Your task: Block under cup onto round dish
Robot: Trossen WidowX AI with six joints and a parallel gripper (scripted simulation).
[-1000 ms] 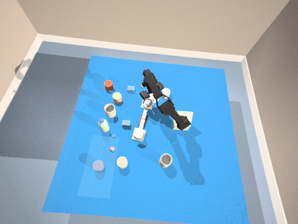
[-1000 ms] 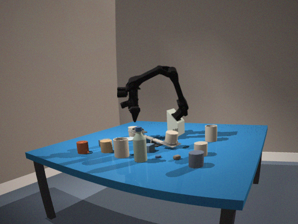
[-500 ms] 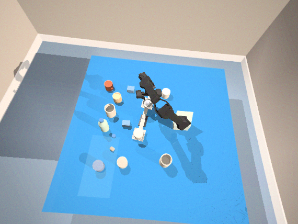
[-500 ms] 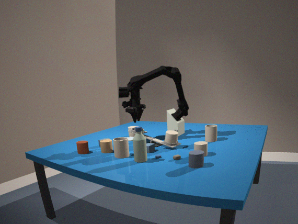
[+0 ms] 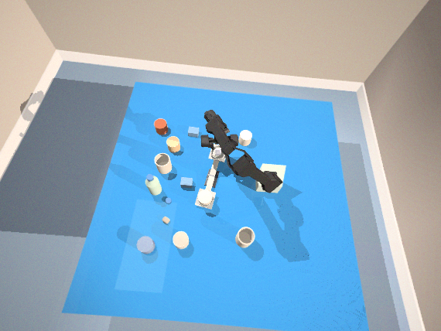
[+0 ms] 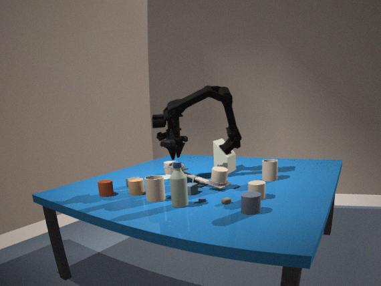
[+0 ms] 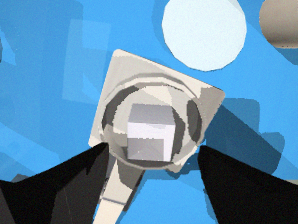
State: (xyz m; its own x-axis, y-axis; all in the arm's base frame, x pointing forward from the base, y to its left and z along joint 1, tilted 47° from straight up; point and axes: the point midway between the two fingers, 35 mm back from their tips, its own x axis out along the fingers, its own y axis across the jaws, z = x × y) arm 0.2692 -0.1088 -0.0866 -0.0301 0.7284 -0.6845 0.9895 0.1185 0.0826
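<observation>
My gripper tip is now 50 mm past the pale round dish, 100 mm to the left of it and 110 mm above it. The rest, counted from my gripper tip: balance (30 mm ahead, 120 mm to the left, 90 mm below); then tan cylinder (270 mm ahead, 60 mm to the right, 80 mm below); then balance beam (20 mm ahead, 120 mm to the left, 80 mm below).
</observation>
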